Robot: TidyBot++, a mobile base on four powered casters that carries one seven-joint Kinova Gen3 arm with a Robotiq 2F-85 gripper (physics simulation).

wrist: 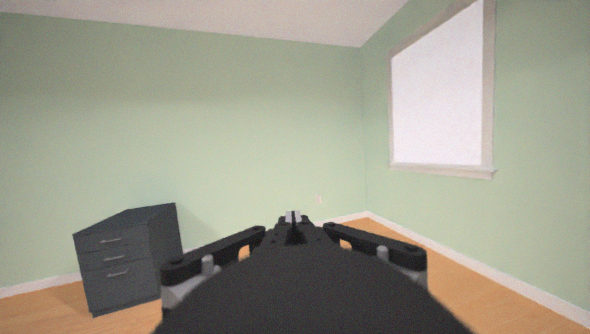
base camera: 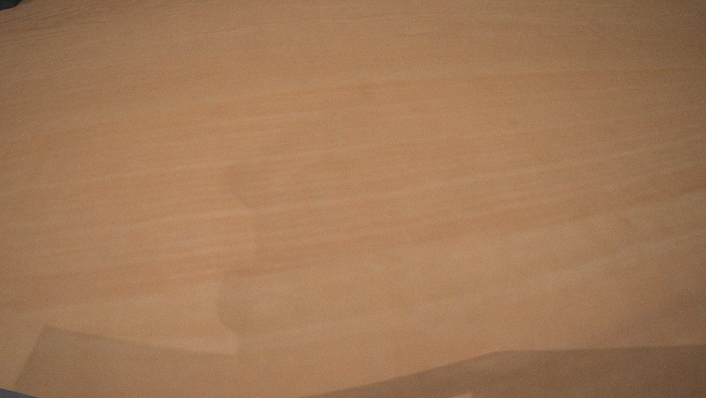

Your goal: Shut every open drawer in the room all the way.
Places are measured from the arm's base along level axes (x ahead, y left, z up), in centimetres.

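Pixels of known places: gripper, fingertip midpoint: (wrist: 293, 220).
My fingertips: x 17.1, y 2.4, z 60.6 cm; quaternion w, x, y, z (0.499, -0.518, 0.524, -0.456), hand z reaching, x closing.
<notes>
Behind a point stands the place of what it marks.
A dark grey cabinet (wrist: 120, 295) {y 138.7, x 114.6, z -26.8 cm} with three drawers stands at the left in the wrist view, against the green wall and turned at an angle. Its top drawer (wrist: 135, 238) {y 124.6, x 119.0, z 13.8 cm}, middle drawer (wrist: 95, 260) {y 147.8, x 111.6, z 3.5 cm} and bottom drawer (wrist: 100, 290) {y 148.5, x 111.4, z -19.2 cm} each have a thin silver handle. No drawer plainly sticks out; small gaps are too fine to tell at this distance. My gripper (wrist: 293, 220) {y 2.4, x 17.1, z 60.6 cm} is shut and empty, at the lower middle of the wrist view, well to the right of the cabinet and apart from it.
A window (wrist: 437, 95) {y -127.5, x 151.6, z 106.0 cm} is in the right wall, and a wall outlet (wrist: 318, 199) {y -25.4, x 224.0, z 0.0 cm} is near the room corner. The base camera shows wood floor (base camera: 350, 175) {y 2.3, x 48.3, z -39.7 cm} with shadows at the bottom and a small dark piece (base camera: 7, 4) {y 119.1, x 122.7, z -38.2 cm} at the top left corner.
</notes>
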